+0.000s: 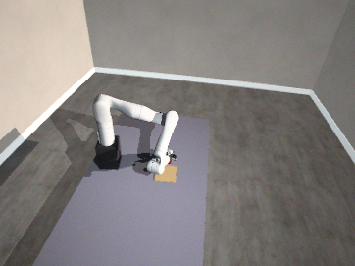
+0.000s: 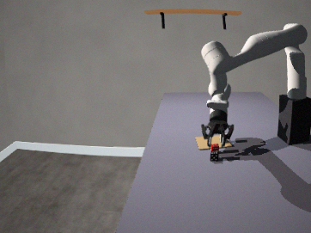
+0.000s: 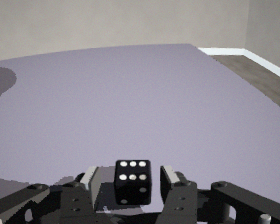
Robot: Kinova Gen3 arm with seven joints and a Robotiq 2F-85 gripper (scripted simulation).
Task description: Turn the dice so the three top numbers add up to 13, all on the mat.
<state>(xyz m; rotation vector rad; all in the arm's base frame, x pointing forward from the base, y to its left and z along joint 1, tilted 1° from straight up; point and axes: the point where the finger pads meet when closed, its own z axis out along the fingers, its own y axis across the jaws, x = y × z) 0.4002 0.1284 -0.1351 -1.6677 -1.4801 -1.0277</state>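
The red die lies 40 mm below my hand and 30 mm to the right of it. Round my hand: black die (40 mm to the left, 40 mm below, 10 mm ahead); then tan mat (140 mm to the right, 50 mm below); then white die (140 mm to the right, 40 mm behind, 30 mm below).
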